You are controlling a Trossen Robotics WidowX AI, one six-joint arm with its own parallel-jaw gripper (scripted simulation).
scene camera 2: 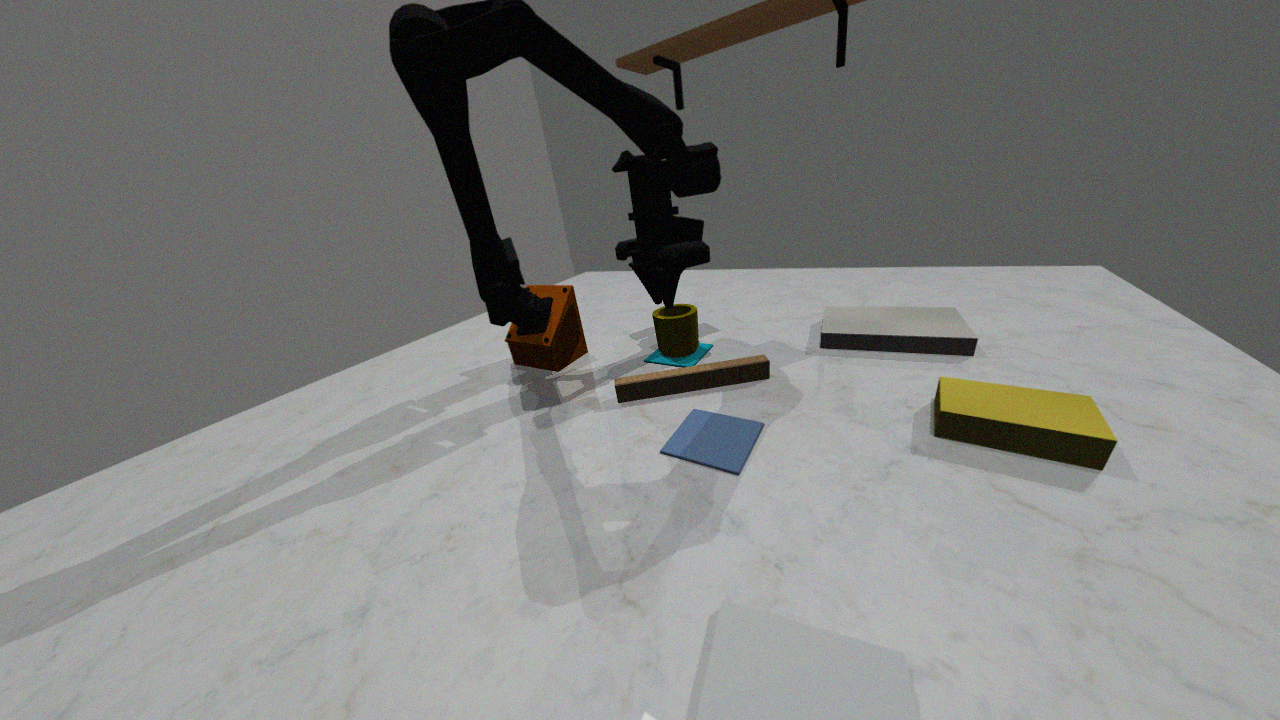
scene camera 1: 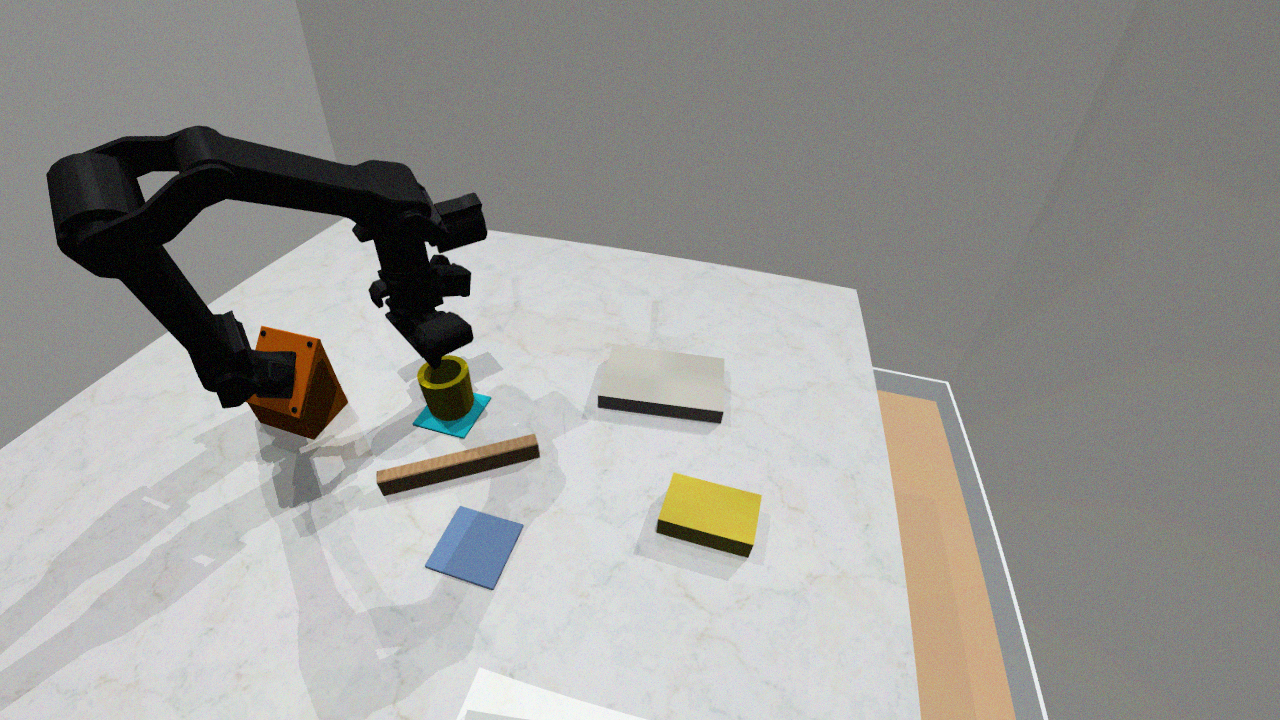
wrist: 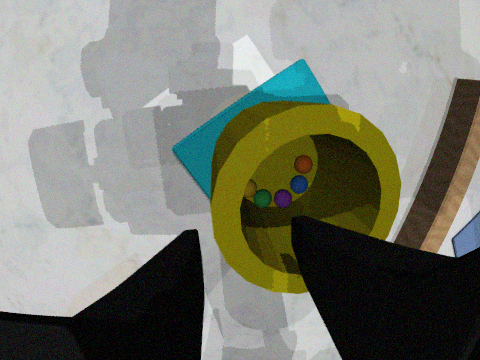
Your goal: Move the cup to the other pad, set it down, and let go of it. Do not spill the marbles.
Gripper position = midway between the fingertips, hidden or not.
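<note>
My gripper (scene camera 1: 430, 361) is visible to me, and it appears in scene camera 2 (scene camera 2: 663, 305) as well as in the wrist view (wrist: 245, 237). I can see a teal pad (scene camera 1: 459, 428), which the wrist view (wrist: 296, 83) shows too. A wooden bar (scene camera 1: 431, 471) is here as well, and I find it again in scene camera 2 (scene camera 2: 755, 368). As for the yellow block (scene camera 1: 724, 518), I see it too, but in the wrist view it is out of frame.
</note>
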